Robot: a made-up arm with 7 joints.
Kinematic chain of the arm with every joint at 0, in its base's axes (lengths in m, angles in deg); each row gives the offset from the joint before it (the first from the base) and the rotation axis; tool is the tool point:
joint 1: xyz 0 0 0.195 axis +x
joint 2: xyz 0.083 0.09 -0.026 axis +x
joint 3: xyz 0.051 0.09 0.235 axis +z
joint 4: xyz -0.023 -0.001 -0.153 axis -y
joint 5: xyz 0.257 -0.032 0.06 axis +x
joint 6: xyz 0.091 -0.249 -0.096 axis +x
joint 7: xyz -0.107 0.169 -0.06 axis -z
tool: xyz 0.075 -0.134 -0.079
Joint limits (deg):
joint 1: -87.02..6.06
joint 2: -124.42..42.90
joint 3: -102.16..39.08
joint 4: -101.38..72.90
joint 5: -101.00..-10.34
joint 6: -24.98..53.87
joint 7: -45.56..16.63
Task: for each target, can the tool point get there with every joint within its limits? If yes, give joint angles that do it. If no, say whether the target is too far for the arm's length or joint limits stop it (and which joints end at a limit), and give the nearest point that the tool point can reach.
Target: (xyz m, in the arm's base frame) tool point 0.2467 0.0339 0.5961
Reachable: yes | joints -30.29 -5.83 -18.50 10.77 -72.39 -11.76 5.97
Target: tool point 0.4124 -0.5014 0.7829
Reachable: no: joint limits stop it (at a limit: joint 1, joint 3, joint 5, joint 6) | nearest point 0.3329 -0.3131 0.5913 | short by 0.280 m
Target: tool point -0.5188 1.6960 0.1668
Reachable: no: too far | nearest point -0.0838 0.7323 0.1739 | short by 1.057 m
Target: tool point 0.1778 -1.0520 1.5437
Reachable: no: too far | nearest point 0.1532 -0.2945 0.6401 | short by 1.179 m
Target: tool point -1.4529 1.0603 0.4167
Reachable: no: too far | nearest point -0.2447 0.5583 0.2933 | short by 1.314 m
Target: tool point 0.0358 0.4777 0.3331
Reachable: yes | joints -15.40 -70.15 -43.78 41.19 -80.03 35.81 3.10
